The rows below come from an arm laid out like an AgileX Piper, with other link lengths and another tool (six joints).
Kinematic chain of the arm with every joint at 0, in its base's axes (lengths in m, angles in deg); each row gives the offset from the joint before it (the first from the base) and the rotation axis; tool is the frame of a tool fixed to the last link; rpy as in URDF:
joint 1: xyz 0 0 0.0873 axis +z
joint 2: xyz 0 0 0 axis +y
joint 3: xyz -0.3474 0 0.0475 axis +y
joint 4: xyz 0.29 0 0.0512 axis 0.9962 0 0.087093
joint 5: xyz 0 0 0 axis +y
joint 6: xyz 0.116 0 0.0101 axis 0.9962 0 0.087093
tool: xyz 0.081 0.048 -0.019 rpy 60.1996 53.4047 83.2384
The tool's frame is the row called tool.
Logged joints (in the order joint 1, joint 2, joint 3, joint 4, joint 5, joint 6), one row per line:
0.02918 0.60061 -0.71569 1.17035 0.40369 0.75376
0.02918 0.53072 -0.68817 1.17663 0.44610 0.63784
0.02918 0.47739 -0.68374 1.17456 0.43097 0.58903
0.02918 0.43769 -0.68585 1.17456 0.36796 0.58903
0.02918 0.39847 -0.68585 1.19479 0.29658 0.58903
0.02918 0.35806 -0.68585 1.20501 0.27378 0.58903
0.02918 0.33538 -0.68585 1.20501 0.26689 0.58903
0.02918 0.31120 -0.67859 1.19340 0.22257 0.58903
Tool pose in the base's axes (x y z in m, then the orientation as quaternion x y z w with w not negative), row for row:
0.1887 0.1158 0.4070 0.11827 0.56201 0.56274 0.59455
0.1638 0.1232 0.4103 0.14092 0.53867 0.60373 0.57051
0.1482 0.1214 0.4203 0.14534 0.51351 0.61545 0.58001
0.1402 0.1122 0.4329 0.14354 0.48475 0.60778 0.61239
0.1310 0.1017 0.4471 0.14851 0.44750 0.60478 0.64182
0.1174 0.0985 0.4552 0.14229 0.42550 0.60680 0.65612
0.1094 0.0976 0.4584 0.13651 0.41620 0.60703 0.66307
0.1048 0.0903 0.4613 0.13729 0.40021 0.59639 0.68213
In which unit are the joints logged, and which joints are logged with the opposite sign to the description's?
The joints are logged in radians. Opposite sign: joint 1, joint 6.
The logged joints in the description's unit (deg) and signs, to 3 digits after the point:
-1.672 34.412 -41.006 67.056 23.130 -43.187
-1.672 30.408 -39.429 67.416 25.560 -36.546
-1.672 27.352 -39.175 67.297 24.693 -33.749
-1.672 25.078 -39.296 67.297 21.083 -33.749
-1.672 22.831 -39.296 68.456 16.993 -33.749
-1.672 20.515 -39.296 69.042 15.686 -33.749
-1.672 19.216 -39.296 69.042 15.292 -33.749
-1.672 17.830 -38.880 68.377 12.752 -33.749

